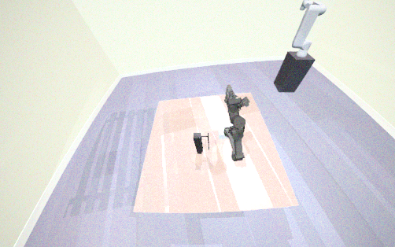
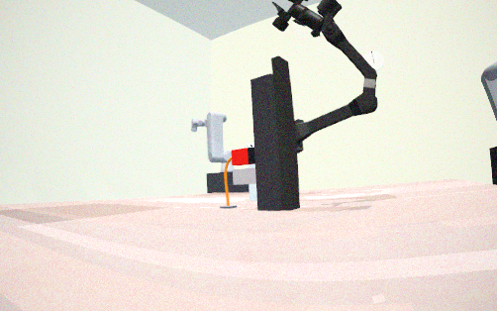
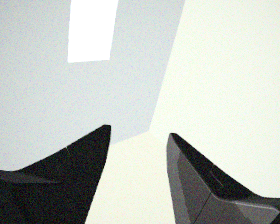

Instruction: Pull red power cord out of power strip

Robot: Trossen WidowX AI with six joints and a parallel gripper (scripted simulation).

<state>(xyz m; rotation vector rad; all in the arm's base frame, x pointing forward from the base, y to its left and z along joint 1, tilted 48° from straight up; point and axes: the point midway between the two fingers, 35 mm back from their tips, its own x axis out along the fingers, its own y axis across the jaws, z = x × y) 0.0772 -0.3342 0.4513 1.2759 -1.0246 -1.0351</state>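
The red plug is 210 mm ahead of my gripper tip, 10 mm to the left of it and 570 mm below it.
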